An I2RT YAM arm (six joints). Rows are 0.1 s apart.
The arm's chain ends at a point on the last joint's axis. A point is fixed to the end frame.
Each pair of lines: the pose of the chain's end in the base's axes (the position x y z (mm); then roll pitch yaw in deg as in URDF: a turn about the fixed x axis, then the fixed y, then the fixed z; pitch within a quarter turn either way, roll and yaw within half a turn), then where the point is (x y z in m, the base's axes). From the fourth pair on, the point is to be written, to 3 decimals.
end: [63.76 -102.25 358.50 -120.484 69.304 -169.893]
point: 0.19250 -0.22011 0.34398
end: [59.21 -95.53 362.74 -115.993 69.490 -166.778]
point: 0.18579 -0.21615 0.35248
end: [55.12 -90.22 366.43 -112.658 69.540 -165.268]
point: 0.17830 -0.21452 0.35928
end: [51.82 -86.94 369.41 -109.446 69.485 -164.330]
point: 0.170 -0.216 0.365
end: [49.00 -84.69 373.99 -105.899 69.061 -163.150]
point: 0.163 -0.218 0.373
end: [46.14 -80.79 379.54 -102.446 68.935 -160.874]
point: 0.158 -0.216 0.382
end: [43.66 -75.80 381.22 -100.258 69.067 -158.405]
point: 0.156 -0.210 0.386
